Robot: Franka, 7 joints.
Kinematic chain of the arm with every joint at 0, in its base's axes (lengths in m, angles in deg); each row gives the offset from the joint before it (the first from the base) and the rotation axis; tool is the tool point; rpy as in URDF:
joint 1: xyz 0 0 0.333 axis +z
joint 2: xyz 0 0 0 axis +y
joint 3: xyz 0 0 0.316 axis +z
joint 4: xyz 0.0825 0 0 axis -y
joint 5: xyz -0.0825 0 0.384 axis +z
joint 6: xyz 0 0 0 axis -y
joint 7: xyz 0.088 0 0 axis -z
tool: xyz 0 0 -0.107 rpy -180 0 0
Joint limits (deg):
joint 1: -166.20..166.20
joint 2: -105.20..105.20
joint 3: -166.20..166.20
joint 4: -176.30..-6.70
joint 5: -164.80..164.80
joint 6: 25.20..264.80
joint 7: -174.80..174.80
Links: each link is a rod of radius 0.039 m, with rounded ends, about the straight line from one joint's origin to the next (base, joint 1, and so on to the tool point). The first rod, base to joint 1, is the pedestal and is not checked.
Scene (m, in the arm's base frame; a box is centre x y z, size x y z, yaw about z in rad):
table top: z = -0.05
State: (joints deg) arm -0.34 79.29 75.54 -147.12 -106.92 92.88 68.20
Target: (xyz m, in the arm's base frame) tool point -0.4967 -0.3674 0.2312
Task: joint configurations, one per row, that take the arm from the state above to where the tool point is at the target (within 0.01 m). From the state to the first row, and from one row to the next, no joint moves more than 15 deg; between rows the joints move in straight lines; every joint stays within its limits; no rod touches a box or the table.
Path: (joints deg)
1: 14.18 80.93 76.74 -143.89 -107.85 94.90 68.20
2: 28.71 82.57 77.95 -140.65 -108.78 96.92 68.20
3: 43.23 84.20 79.15 -137.42 -109.71 98.95 68.20
4: 57.75 85.84 80.36 -134.18 -110.64 100.97 68.20
5: 72.27 87.48 81.56 -130.95 -111.57 102.99 68.20
6: 86.80 89.12 82.77 -127.71 -112.50 105.01 68.20
7: 101.32 90.75 83.97 -124.48 -113.42 107.04 68.20
8: 115.84 92.39 85.18 -121.24 -114.35 109.06 68.20
9: 130.36 94.03 86.38 -118.01 -115.28 111.08 68.20
10: 144.89 95.67 87.59 -114.78 -116.21 113.10 68.20

